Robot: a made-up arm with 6 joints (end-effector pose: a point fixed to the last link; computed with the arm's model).
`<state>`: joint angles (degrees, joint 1 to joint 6).
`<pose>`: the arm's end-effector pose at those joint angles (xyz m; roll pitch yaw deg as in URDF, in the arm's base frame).
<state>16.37 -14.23 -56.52 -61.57 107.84 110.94</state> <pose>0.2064 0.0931 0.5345 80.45 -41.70 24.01</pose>
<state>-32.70 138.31 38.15 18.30 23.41 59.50</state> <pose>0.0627 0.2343 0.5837 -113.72 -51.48 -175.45</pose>
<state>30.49 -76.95 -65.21 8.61 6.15 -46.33</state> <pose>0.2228 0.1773 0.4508 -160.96 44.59 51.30</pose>
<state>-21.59 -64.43 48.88 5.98 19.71 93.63</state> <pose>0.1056 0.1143 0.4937 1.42 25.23 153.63</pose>
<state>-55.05 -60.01 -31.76 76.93 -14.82 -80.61</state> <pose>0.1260 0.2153 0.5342 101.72 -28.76 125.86</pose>
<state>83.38 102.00 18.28 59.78 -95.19 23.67</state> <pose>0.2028 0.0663 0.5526 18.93 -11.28 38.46</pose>
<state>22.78 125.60 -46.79 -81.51 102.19 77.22</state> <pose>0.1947 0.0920 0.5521 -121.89 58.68 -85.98</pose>
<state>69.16 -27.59 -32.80 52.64 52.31 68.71</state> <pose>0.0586 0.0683 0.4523 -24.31 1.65 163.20</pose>
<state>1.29 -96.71 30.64 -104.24 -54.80 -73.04</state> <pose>0.1683 0.1455 0.4437 -90.70 70.54 109.26</pose>
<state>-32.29 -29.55 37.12 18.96 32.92 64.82</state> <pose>0.1549 0.0791 0.5282 74.69 57.80 -116.45</pose>
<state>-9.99 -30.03 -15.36 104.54 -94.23 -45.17</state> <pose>0.1673 0.1474 0.5423 -14.80 -47.53 138.97</pose>
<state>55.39 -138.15 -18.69 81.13 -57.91 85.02</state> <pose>0.2269 0.1385 0.4478 -22.14 45.11 51.34</pose>
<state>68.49 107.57 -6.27 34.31 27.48 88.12</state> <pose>0.1719 0.0741 0.6056 170.22 -55.27 108.93</pose>
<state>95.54 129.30 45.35 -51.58 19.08 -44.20</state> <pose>0.2091 0.0380 0.5616 41.99 -43.42 -67.68</pose>
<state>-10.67 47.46 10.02 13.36 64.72 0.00</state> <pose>0.1902 0.0982 0.6152 99.09 9.14 -78.28</pose>
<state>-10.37 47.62 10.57 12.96 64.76 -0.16</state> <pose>0.1899 0.0981 0.6155 99.68 9.19 -78.14</pose>
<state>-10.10 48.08 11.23 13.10 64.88 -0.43</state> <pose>0.1899 0.0987 0.6162 99.95 8.83 -77.50</pose>
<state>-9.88 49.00 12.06 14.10 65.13 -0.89</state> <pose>0.1903 0.1005 0.6174 99.68 7.84 -76.08</pose>
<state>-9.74 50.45 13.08 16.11 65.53 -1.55</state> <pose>0.1911 0.1037 0.6192 98.68 6.15 -73.76</pose>
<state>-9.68 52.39 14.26 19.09 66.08 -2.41</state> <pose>0.1923 0.1083 0.6213 96.81 3.86 -70.60</pose>
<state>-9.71 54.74 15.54 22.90 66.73 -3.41</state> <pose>0.1937 0.1144 0.6233 93.98 1.16 -66.76</pose>
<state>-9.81 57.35 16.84 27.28 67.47 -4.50</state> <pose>0.1950 0.1214 0.6249 90.24 -1.61 -62.50</pose>
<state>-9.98 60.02 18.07 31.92 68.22 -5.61</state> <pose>0.1960 0.1289 0.6258 85.82 -4.14 -58.09</pose>
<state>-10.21 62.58 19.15 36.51 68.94 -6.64</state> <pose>0.1968 0.1362 0.6258 81.03 -6.24 -53.87</pose>
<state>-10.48 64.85 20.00 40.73 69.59 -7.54</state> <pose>0.1972 0.1428 0.6252 76.34 -7.77 -50.14</pose>
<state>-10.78 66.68 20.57 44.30 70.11 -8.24</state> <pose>0.1973 0.1481 0.6242 72.19 -8.77 -47.15</pose>
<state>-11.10 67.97 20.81 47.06 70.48 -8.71</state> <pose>0.1974 0.1518 0.6232 68.92 -9.34 -45.04</pose>
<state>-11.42 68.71 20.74 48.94 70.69 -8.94</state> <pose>0.1975 0.1541 0.6224 66.69 -9.61 -43.81</pose>
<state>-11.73 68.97 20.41 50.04 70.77 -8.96</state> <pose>0.1976 0.1550 0.6219 65.43 -9.68 -43.35</pose>
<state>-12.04 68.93 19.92 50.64 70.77 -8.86</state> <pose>0.1978 0.1552 0.6216 64.78 -9.65 -43.34</pose>
